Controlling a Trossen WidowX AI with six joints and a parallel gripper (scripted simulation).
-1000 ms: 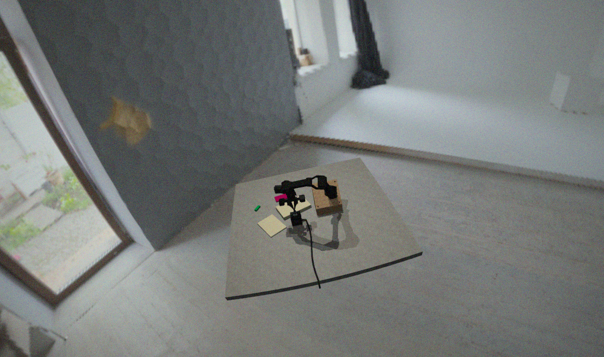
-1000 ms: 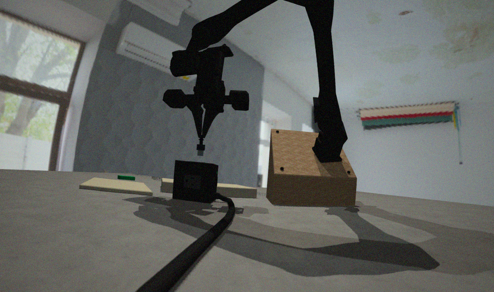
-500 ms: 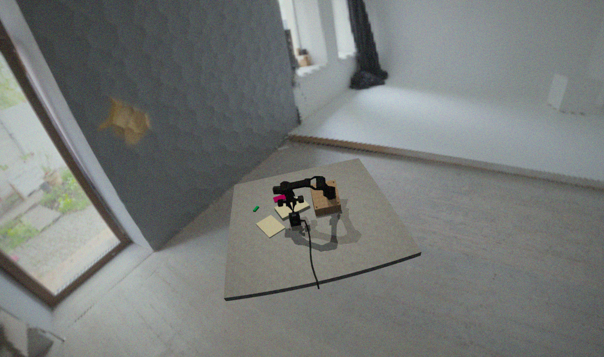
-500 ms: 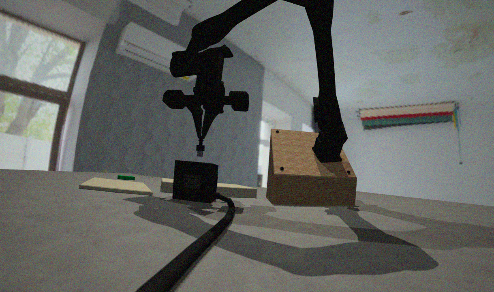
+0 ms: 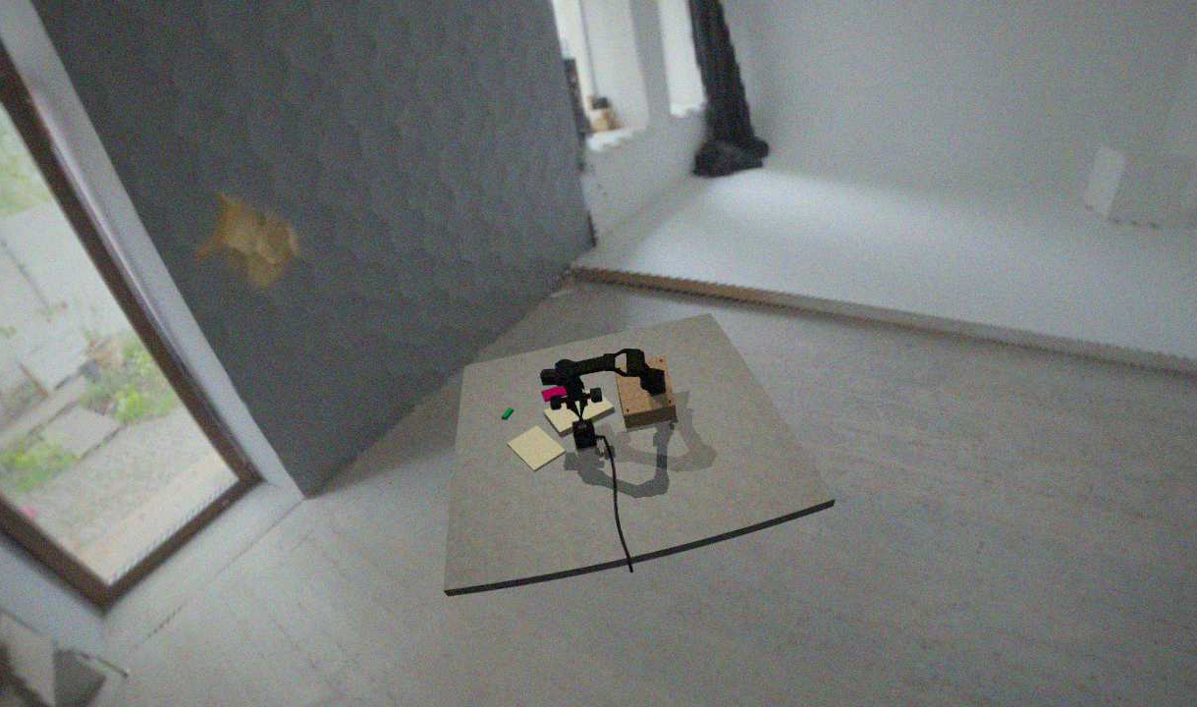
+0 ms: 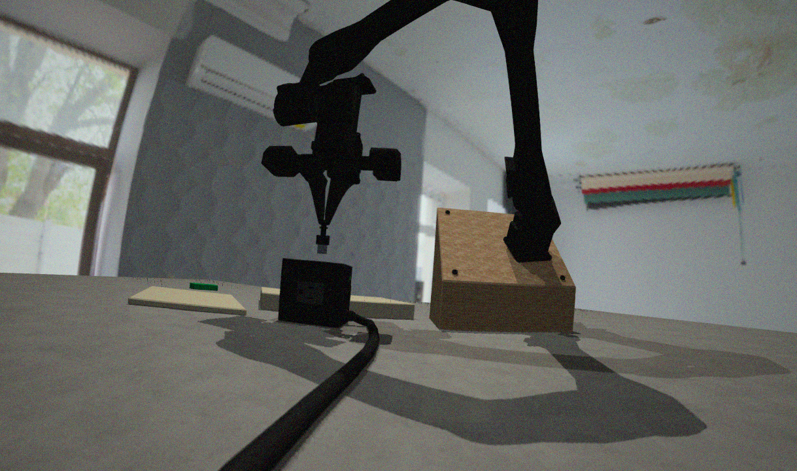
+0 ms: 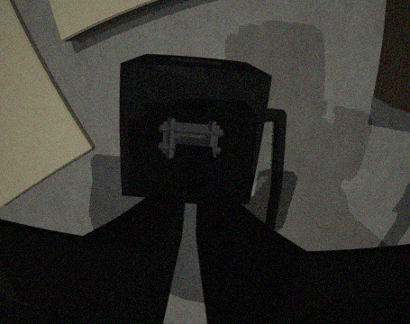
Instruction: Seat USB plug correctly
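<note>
Right now the USB plug is 20 mm below my gripper tip. From my gripper tip the other things lie so: green block: 280 mm ahead, 290 mm to the right, 120 mm below; pink object: 40 mm ahead, 350 mm to the right, 120 mm below.
</note>
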